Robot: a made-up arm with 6 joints. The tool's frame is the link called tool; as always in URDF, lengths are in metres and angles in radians.
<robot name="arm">
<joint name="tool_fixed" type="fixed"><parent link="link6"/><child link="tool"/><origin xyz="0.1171 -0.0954 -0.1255" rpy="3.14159 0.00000 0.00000"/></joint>
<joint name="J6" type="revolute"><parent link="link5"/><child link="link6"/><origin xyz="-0.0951 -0.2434 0.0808" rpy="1.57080 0.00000 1.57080"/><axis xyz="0 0 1"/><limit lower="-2.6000" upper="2.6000" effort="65" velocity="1.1"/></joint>
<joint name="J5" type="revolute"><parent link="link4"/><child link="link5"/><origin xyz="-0.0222 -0.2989 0.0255" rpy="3.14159 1.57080 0.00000"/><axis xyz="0 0 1"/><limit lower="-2.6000" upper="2.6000" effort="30" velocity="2"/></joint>
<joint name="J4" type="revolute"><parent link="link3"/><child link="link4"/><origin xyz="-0.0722 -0.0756 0.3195" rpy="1.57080 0.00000 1.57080"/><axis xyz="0 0 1"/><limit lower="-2.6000" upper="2.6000" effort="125" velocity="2.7"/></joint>
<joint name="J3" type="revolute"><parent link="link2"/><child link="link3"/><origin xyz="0.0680 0.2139 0.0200" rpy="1.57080 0.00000 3.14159"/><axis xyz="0 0 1"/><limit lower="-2.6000" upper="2.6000" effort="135" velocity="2.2"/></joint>
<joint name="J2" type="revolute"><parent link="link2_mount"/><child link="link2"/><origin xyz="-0.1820 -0.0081 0.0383" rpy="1.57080 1.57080 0.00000"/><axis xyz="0 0 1"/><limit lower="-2.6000" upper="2.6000" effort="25" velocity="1.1"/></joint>
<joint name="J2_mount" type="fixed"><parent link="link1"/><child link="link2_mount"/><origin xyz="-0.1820 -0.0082 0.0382" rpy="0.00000 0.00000 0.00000"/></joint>
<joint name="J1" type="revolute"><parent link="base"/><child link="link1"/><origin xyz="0.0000 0.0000 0.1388" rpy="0.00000 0.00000 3.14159"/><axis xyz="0 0 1"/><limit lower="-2.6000" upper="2.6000" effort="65" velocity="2.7"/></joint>
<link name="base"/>
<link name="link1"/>
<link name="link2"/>
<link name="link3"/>
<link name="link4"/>
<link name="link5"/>
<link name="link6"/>
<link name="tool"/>
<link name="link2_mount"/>
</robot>
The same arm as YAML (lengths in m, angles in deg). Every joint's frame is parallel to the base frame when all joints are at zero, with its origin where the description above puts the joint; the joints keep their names.
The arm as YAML. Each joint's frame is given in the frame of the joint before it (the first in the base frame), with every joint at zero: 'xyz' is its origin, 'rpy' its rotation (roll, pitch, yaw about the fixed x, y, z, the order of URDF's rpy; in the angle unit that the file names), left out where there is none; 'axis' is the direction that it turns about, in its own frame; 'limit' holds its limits. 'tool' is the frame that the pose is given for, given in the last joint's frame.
units:
  length: m
  angle: deg
joints:
  - name: J1
    type: revolute
    origin:
      xyz: [0.0, 0.0, 0.1388]
    axis: "+z"
    limit:
      lower: -148.97
      upper: 148.97
  - name: J2
    type: revolute
    origin:
      xyz: [0.364, 0.0163, 0.0765]
    axis: "+y"
    limit:
      lower: -148.97
      upper: 148.97
  - name: J3
    type: revolute
    origin:
      xyz: [-0.2139, 0.02, -0.068]
    axis: "-x"
    limit:
      lower: -148.97
      upper: 148.97
  - name: J4
    type: revolute
    origin:
      xyz: [-0.3195, -0.0756, -0.0722]
    axis: "+z"
    limit:
      lower: -148.97
      upper: 148.97
  - name: J5
    type: revolute
    origin:
      xyz: [0.2989, -0.0222, 0.0255]
    axis: "-y"
    limit:
      lower: -148.97
      upper: 148.97
  - name: J6
    type: revolute
    origin:
      xyz: [-0.2434, -0.0808, 0.0951]
    axis: "-z"
    limit:
      lower: -148.97
      upper: 148.97
tool:
  origin:
    xyz: [0.1171, 0.0954, 0.1255]
    rpy: [0.0, 0.0, 0.0]

